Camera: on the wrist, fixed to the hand. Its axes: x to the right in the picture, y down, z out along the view.
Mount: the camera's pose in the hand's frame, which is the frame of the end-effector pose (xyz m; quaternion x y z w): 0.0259 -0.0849 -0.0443 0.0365 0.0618 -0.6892 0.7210
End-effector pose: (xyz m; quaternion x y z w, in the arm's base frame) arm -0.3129 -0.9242 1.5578 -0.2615 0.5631 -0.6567 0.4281
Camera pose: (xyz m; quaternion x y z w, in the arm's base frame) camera -0.3851 -0.9236 1.6259 0.5204 -0.2283 0.8053 0.1692
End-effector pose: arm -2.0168 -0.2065 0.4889 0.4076 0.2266 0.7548 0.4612
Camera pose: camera -2.0162 -0.1421 0.4134 0.1079 0.5004 0.2433 0.8239
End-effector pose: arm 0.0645 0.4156 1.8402 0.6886 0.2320 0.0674 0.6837
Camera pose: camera 0.0499 0.4630 1.7543 0.3574 0.6866 -0.3885 0.4999
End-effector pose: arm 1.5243 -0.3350 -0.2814 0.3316 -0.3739 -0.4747 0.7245
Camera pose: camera 1.5319 -0.3816 -0.3686 0.5526 -0.0136 -0.8074 0.2062
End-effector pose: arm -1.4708 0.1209 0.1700 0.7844 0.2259 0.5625 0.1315
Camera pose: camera -1.5232 0.2051 0.1670 0.3799 0.7321 0.3552 0.4399
